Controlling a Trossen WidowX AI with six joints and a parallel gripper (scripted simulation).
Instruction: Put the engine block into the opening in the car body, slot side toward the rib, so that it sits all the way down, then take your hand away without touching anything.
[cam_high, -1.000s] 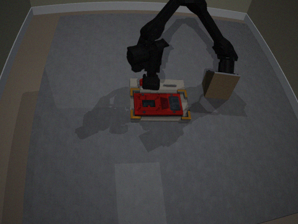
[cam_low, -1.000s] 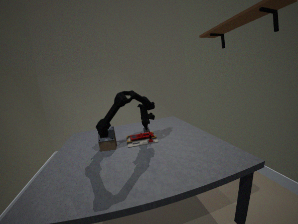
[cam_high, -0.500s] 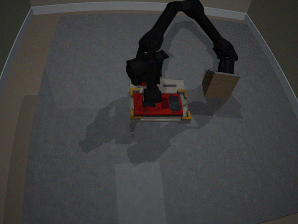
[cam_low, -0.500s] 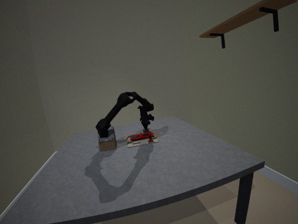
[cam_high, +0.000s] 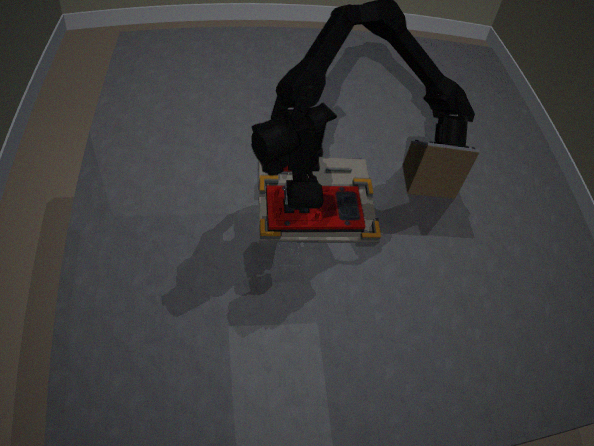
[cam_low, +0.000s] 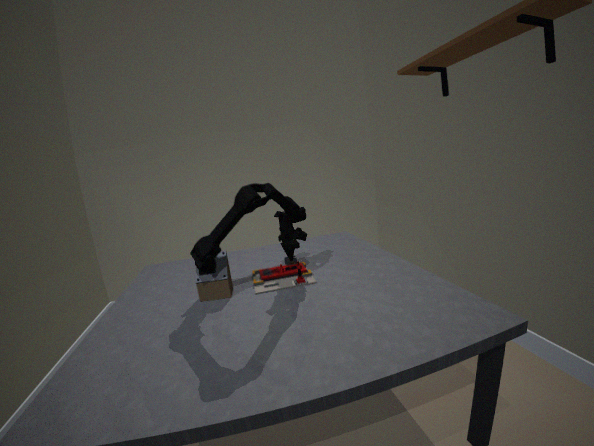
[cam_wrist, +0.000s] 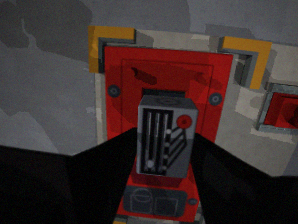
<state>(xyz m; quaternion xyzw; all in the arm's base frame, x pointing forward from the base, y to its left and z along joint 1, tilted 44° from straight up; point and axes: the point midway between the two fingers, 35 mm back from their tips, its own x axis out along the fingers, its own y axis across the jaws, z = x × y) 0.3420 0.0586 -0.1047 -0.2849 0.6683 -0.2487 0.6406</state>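
The engine block is 10 mm below my gripper tip.
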